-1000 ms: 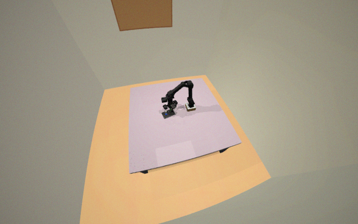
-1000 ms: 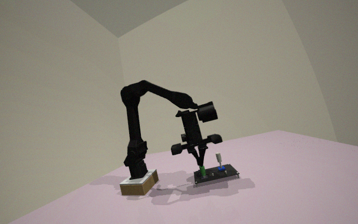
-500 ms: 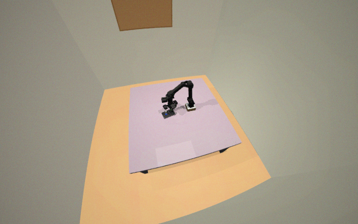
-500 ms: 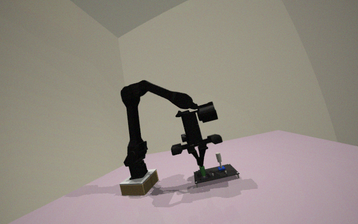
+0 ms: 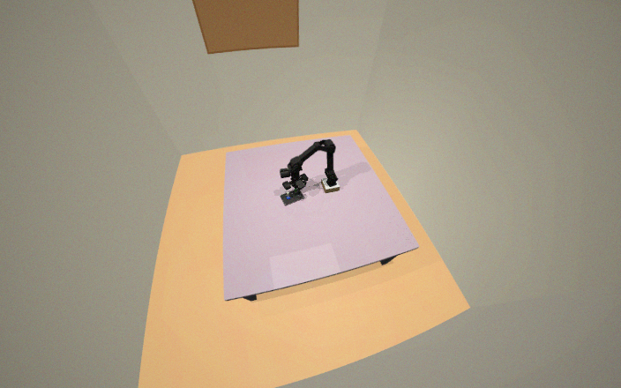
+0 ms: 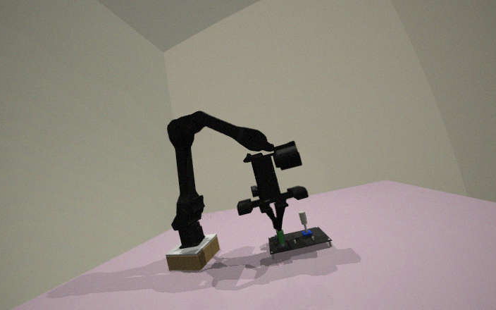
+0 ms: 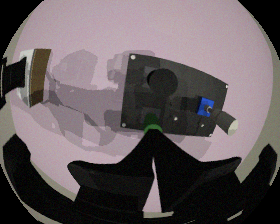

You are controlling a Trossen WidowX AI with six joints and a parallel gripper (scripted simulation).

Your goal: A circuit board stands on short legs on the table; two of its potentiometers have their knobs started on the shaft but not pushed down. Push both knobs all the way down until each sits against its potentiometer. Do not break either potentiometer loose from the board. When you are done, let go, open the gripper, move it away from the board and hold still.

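Now: the white knob 7 cm ahead of my gripper tip, 3 cm to the left of it and 1 cm above it. Round my gripper tip: green knob: 2 cm below.
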